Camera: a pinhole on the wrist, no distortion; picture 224 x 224 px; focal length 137.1 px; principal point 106.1 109.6 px. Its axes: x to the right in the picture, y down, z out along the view. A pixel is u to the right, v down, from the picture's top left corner.
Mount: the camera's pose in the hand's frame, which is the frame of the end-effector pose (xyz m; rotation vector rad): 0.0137 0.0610 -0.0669 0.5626 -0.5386 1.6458
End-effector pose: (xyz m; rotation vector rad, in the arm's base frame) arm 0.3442 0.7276 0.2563 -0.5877 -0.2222 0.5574
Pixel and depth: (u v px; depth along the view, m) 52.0 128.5 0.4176
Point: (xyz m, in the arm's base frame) 0.4407 0.5658 0.5727
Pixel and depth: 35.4 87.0 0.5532
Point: 0.6390 0.5678 0.6980
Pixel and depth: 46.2 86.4 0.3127
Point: 0.4993 0.6648 0.4689
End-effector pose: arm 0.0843 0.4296 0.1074 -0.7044 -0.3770 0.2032
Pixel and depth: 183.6 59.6 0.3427
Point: 0.0749 0.6693 0.3642
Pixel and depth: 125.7 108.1 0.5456
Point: -0.0266 0.5144 0.5498
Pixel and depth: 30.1 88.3 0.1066
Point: 0.1362 0.3937 0.1368
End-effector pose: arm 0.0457 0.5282 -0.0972 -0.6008 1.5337 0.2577
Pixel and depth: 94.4 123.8 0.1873
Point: 0.1406 0.5007 -0.0951
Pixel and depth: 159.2 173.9 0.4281
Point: 0.4043 0.6595 0.0757
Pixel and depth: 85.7 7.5 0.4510
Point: 0.3955 0.3862 -0.4420
